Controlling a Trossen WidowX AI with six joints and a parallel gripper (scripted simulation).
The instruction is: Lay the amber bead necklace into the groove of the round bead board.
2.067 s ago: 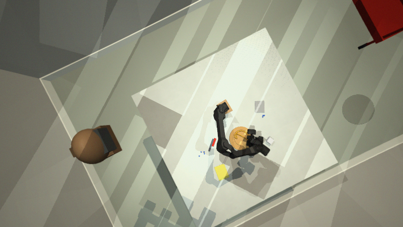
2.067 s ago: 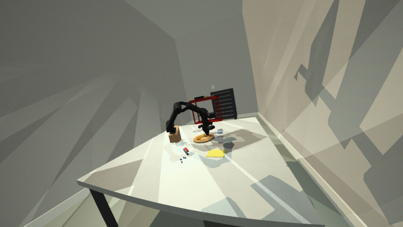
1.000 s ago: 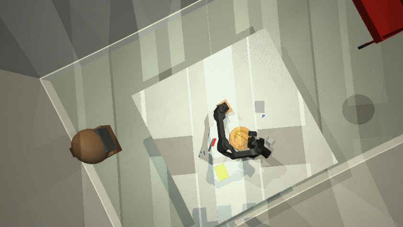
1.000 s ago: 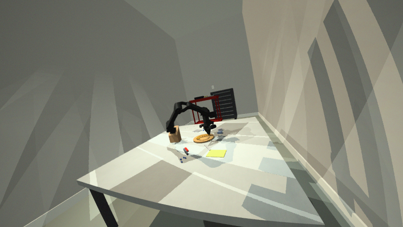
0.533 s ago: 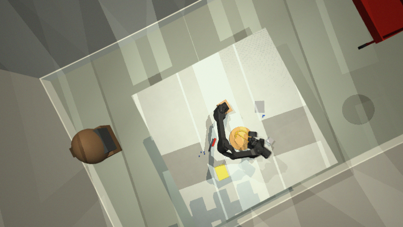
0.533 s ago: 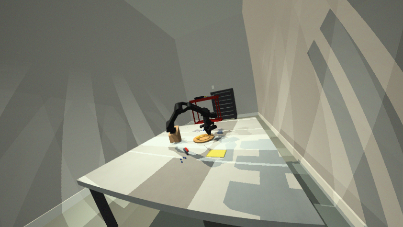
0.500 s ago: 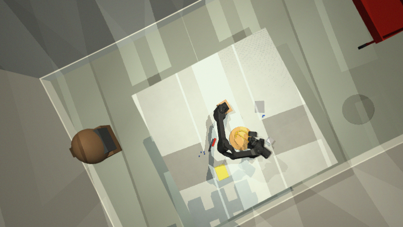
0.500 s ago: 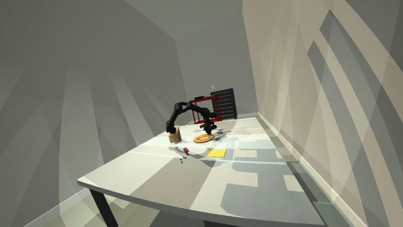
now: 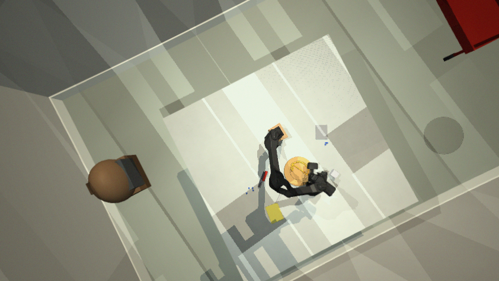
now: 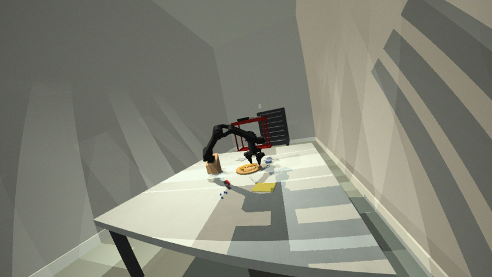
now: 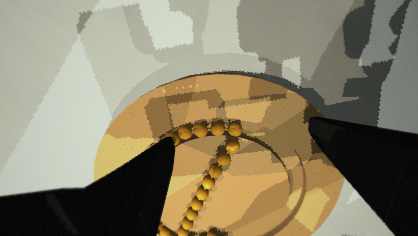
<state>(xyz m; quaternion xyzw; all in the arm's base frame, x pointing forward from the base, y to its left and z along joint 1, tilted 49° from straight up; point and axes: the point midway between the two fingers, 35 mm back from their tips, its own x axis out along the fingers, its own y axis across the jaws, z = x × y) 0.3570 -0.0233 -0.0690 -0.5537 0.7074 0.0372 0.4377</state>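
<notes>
Now: gripper tip 50 mm past the round bead board, 40 mm to the left of it and 20 mm above it. Round my gripper tip: light blue cube (100 mm ahead, 70 mm to the left, 10 mm below); then red-handled tool (140 mm behind, 270 mm to the right, 10 mm below); then white cube (90 mm ahead, 160 mm to the left, 10 mm below).
</notes>
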